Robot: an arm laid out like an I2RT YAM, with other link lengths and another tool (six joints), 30 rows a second.
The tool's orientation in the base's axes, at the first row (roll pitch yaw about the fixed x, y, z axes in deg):
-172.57 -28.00 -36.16
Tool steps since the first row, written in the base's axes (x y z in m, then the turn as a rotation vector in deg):
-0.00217 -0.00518 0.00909 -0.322 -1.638 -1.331
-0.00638 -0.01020 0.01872 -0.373 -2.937 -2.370
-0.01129 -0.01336 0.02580 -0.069 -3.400 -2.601
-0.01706 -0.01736 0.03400 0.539 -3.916 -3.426
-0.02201 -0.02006 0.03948 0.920 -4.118 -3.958
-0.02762 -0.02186 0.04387 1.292 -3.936 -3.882
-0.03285 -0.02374 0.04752 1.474 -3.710 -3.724
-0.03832 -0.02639 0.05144 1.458 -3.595 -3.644
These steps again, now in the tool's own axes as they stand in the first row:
0.00542 0.00446 -0.00806 -0.001 1.695 1.299
0.00955 0.00981 -0.01754 0.152 2.927 2.406
0.01102 0.01428 -0.02542 0.501 3.178 2.825
0.01284 0.01978 -0.03453 0.816 3.378 3.910
0.01330 0.02407 -0.04110 0.943 3.403 4.583
0.01229 0.02808 -0.04718 1.149 3.043 4.653
0.01126 0.03204 -0.05242 1.235 2.738 4.559
0.01058 0.03674 -0.05787 1.202 2.641 4.462

